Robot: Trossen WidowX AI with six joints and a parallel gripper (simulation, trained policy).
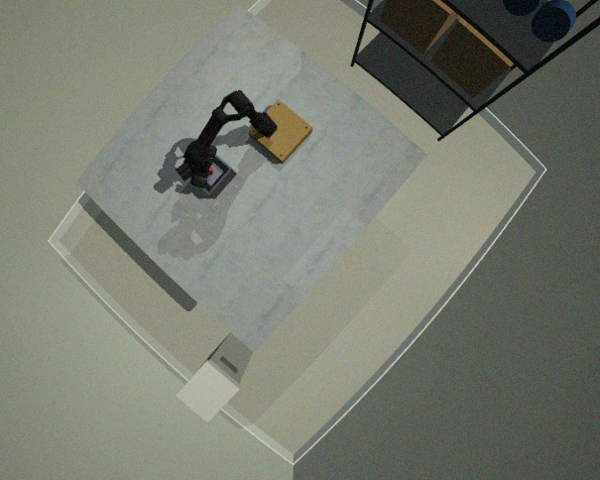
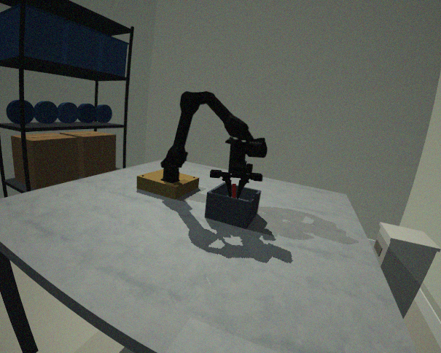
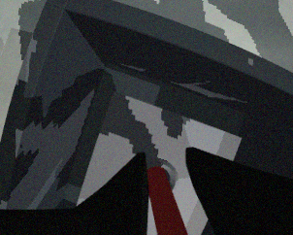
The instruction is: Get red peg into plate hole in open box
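The light plate lies 3 cm below my gripper tip and 2 cm to the left of it. From my gripper tip the other things lie so: red peg (3 cm to the left, 1 cm behind, 1 cm above); then dark box (5 cm below, 2 cm to the left).
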